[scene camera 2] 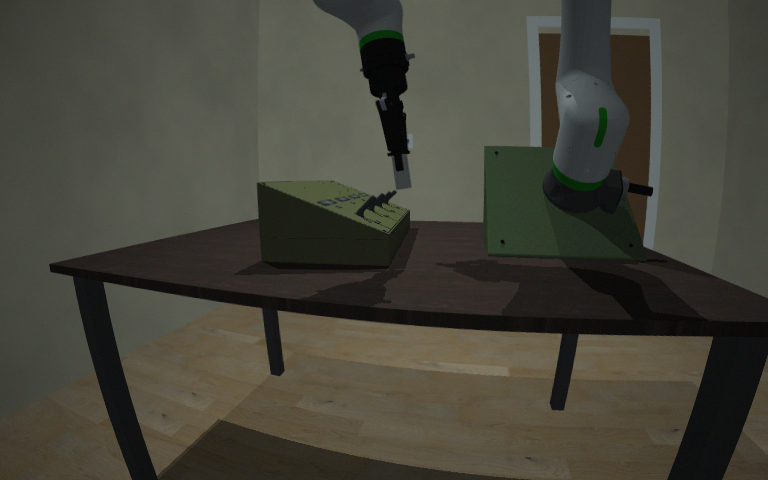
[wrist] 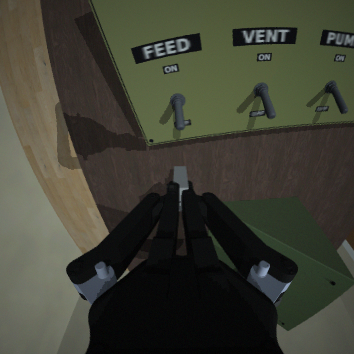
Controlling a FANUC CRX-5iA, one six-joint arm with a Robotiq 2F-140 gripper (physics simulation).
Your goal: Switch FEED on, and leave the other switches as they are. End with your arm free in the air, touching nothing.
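Places are measured from the arm's base along level axes (x left, y back, z up), in metres.
Pixels of known places: gripper, fingertip midpoint: [scene camera 2: 403,188] [wrist: 179,175]; arm's base at its link origin: [scene camera 2: 572,189].
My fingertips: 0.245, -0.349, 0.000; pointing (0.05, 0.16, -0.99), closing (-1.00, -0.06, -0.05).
For each thing: its top centre in the pictures, then the offset to it from my fingertips, as dx, dy, dz. Level surfaces: height alone.
- FEED lever at its top centre: [wrist: 177,116] [scene camera 2: 366,195] +0.008, -0.076, -0.013
- VENT lever at its top centre: [wrist: 273,104] [scene camera 2: 376,192] -0.109, -0.104, -0.013
- PUMP lever at its top centre: [wrist: 347,101] -0.226, -0.133, -0.013
- table at its surface level: dz -0.141
The olive switch panel [scene camera 2: 325,243] [wrist: 215,65] stands on the table. In the wrist view the FEED lever [wrist: 179,112] points down toward its OFF label, below the ON label. The VENT lever [wrist: 267,102] and the PUMP lever [wrist: 338,97] also point down toward OFF. Further levers do not show in the wrist view. In the scene view the levers [scene camera 2: 376,202] overlap, and I cannot tell them apart. My gripper [scene camera 2: 402,180] [wrist: 179,175] is shut and empty, pointing down. Its tips are in the air a little above the levers, apart from them, and off the panel's lower edge near FEED.
A green sloped block [scene camera 2: 518,209] [wrist: 280,225] stands on the table [scene camera 2: 186,249] [wrist: 135,175] on the right in the scene view, behind the arm's rounded base joint [scene camera 2: 589,130]. Shadows of the arm fall across the table top.
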